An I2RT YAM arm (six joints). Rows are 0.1 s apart.
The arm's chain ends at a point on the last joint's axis. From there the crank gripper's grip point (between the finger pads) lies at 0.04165 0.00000 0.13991 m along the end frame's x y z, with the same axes.
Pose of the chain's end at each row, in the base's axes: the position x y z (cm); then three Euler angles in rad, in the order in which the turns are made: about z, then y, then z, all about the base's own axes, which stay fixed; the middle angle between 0 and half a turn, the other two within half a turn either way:
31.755 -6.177 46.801 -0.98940 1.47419 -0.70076
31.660 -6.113 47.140 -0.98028 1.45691 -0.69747
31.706 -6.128 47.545 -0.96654 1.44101 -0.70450
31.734 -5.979 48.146 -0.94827 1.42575 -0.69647
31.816 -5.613 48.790 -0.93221 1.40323 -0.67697
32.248 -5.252 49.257 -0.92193 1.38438 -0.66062
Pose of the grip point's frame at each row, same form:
40.323 -17.959 45.874 -0.98940 1.47419 -0.70076
40.294 -17.862 46.426 -0.98028 1.45691 -0.69747
40.290 -17.923 47.009 -0.96654 1.44101 -0.70450
40.453 -17.681 47.765 -0.94827 1.42575 -0.69647
40.797 -17.121 48.676 -0.93221 1.40323 -0.67697
41.436 -16.595 49.377 -0.92193 1.38438 -0.66062

